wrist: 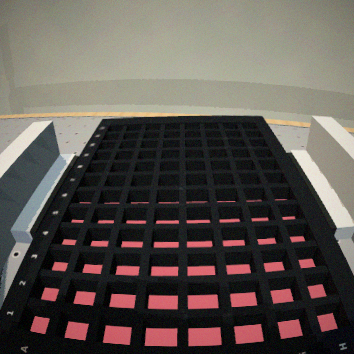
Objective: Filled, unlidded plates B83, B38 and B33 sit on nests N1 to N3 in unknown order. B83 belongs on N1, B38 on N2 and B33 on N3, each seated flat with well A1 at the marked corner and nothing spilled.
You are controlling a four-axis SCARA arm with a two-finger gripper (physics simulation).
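Places are measured from the arm's base along level axes (x back, y right, z up), in millimetres.
Pixels of known places: gripper, between the fingertips: (181,138).
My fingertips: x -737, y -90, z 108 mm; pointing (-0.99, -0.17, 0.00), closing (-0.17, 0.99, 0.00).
Ahead of a thing's pixels: the offset from my fingertips to its top centre. "spot": to the spot under its first point. Level surfaces: height alone.
A black well plate {dx +23, dy +4, dz -6 mm} (182,187) fills the middle and lower part of the wrist view. Its wells show pink liquid in the nearer rows; the bottoms of the far wells are dark. The letter A and number 1 are at the near left corner, H at the near right. No plate name shows, so I cannot tell which plate it is. My gripper (181,138) is shut on the plate, with one pale finger against each long side. No spilled liquid shows on the plate's top. The nests and their marked corners do not show, and the plate's underside is hidden.
A light grey deck {dz -95 mm} (75,136) with small dark holes shows beyond and beside the plate. A thin orange line (150,114) runs along its far edge. A plain grey-beige wall (180,45) rises behind. A dark hole {spot: dx +0, dy -121, dz -95 mm} (16,254) shows at the left, beside the plate.
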